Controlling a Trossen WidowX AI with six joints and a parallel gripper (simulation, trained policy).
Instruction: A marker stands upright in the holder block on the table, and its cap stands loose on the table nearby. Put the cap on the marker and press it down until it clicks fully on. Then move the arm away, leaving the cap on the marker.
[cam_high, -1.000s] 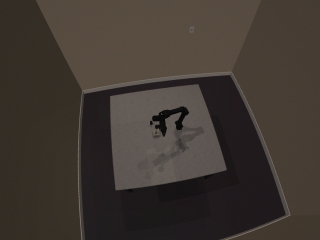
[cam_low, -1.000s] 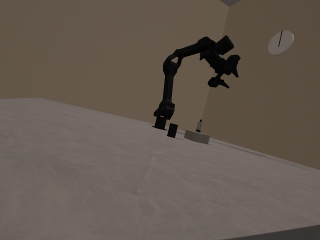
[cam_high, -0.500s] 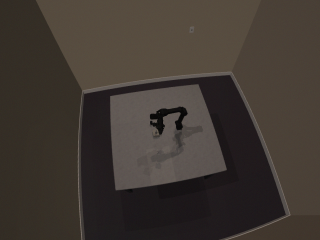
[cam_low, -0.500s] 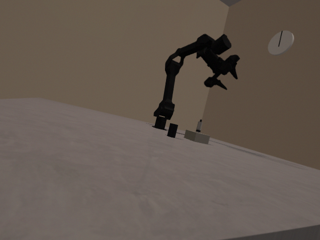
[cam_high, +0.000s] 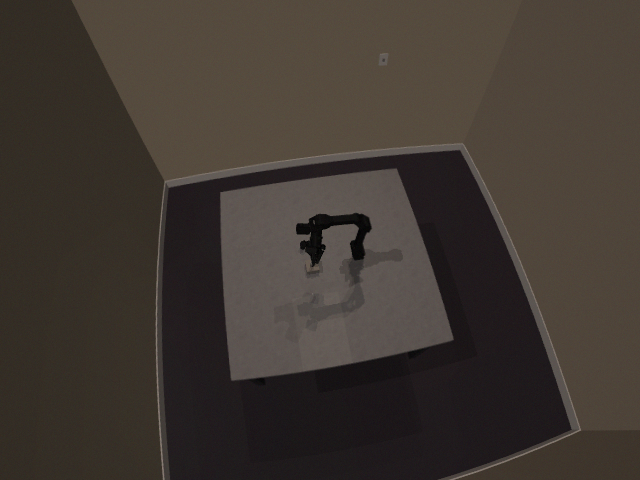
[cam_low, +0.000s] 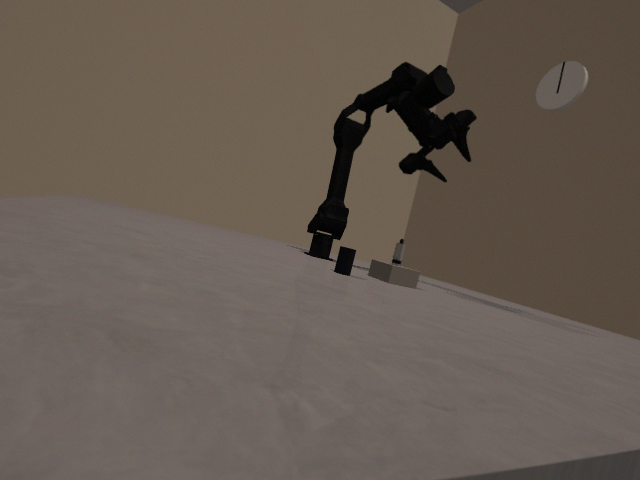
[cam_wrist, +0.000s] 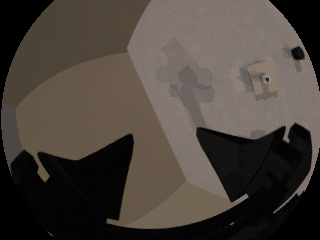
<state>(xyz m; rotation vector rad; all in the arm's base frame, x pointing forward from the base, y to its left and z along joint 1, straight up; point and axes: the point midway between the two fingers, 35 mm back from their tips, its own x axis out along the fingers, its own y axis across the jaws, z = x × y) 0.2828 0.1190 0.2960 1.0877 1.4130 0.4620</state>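
The black cap is 26 cm to the right of my gripper tip, 25 cm below it and 4 cm ahead of it. From my gripper tip the other things lie so: holder block 26 cm below, 11 cm to the right.
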